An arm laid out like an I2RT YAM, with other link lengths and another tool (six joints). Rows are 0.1 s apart.
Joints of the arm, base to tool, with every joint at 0 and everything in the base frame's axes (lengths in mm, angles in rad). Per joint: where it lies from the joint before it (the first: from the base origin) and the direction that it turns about. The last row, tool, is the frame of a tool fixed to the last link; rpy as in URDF.
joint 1: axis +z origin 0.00 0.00 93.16
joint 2: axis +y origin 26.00 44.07 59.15
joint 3: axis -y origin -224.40 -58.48 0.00
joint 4: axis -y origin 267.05 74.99 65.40
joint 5: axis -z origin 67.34 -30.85 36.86
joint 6: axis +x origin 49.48 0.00 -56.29
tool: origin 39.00 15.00 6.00 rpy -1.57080 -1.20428 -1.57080
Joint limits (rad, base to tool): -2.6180..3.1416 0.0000..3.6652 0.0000..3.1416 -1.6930..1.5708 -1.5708..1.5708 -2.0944..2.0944
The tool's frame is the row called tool.
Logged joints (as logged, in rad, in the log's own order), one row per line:
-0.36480, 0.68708, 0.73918, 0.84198, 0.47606, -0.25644
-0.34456, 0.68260, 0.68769, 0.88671, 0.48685, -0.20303
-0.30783, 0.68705, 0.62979, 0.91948, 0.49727, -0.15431
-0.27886, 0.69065, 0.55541, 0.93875, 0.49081, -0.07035
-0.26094, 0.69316, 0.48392, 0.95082, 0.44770, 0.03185
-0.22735, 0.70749, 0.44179, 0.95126, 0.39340, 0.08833
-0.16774, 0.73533, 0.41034, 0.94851, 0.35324, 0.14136
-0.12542, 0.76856, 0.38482, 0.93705, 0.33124, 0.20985
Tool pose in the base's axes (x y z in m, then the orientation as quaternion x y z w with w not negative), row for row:
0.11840, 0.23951, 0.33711, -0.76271, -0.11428, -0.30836, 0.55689
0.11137, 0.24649, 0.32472, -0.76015, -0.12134, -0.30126, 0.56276
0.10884, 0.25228, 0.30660, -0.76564, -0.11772, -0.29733, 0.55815
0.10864, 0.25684, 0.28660, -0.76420, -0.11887, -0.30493, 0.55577
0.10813, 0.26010, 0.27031, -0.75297, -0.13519, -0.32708, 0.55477
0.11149, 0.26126, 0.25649, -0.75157, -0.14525, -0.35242, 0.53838
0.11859, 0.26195, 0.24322, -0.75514, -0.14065, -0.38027, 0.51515
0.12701, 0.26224, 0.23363, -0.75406, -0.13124, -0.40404, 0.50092
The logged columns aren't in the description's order. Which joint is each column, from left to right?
Columns, left to right: joint 5, joint 2, joint 3, joint 1, joint 6, joint 4.
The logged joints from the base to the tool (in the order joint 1, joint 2, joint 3, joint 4, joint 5, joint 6), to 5 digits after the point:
0.84198, 0.68708, 0.73918, -0.25644, -0.36480, 0.47606
0.88671, 0.68260, 0.68769, -0.20303, -0.34456, 0.48685
0.91948, 0.68705, 0.62979, -0.15431, -0.30783, 0.49727
0.93875, 0.69065, 0.55541, -0.07035, -0.27886, 0.49081
0.95082, 0.69316, 0.48392, 0.03185, -0.26094, 0.44770
0.95126, 0.70749, 0.44179, 0.08833, -0.22735, 0.39340
0.94851, 0.73533, 0.41034, 0.14136, -0.16774, 0.35324
0.93705, 0.76856, 0.38482, 0.20985, -0.12542, 0.33124

